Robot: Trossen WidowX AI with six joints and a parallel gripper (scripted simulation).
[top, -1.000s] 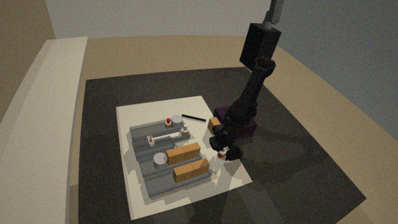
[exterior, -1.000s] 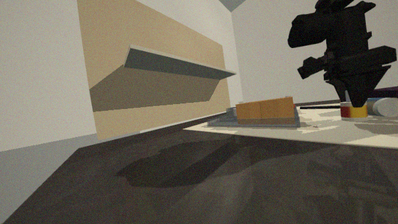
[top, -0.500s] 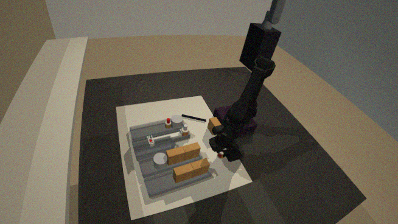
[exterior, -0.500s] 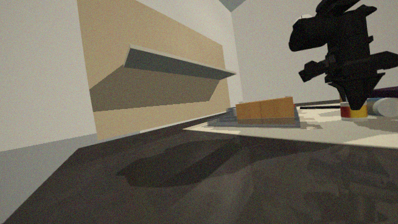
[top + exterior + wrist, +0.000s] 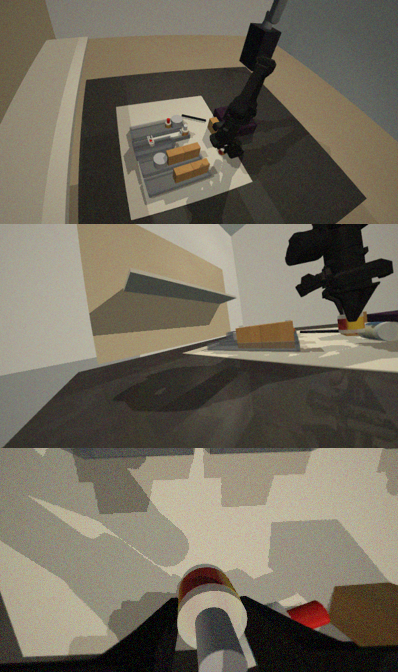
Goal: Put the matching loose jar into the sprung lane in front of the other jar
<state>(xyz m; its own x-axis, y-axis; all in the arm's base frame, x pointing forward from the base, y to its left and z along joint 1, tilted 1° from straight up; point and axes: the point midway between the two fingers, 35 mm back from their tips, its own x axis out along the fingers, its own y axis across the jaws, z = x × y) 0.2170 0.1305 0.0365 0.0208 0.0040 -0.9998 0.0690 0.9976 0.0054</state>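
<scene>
My gripper tip is 28 cm to the left of the black stick, 5 cm above it and 2 cm short of it. Also, from my gripper tip: white pusher rod 22 cm ahead, 15 cm to the right, 1 cm below.
</scene>
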